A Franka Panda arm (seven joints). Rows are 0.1 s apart.
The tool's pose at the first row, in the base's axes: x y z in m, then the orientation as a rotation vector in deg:
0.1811 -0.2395 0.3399 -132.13 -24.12 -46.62
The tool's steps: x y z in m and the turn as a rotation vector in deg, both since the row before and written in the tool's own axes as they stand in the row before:
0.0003 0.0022 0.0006 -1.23 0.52 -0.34
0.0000 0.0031 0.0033 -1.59 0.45 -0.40
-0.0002 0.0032 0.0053 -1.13 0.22 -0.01
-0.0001 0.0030 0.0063 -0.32 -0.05 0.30
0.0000 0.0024 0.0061 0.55 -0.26 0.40
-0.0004 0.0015 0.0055 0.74 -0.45 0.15
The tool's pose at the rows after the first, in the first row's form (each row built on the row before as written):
0.1827 -0.2407 0.3387 -132.99 -23.90 -47.85
0.1857 -0.2409 0.3353 -134.21 -23.66 -49.17
0.1896 -0.2400 0.3306 -135.13 -23.20 -49.87
0.1940 -0.2385 0.3254 -135.45 -22.75 -49.80
0.1981 -0.2366 0.3206 -135.08 -22.56 -49.10
0.2011 -0.2344 0.3163 -134.63 -22.81 -48.23

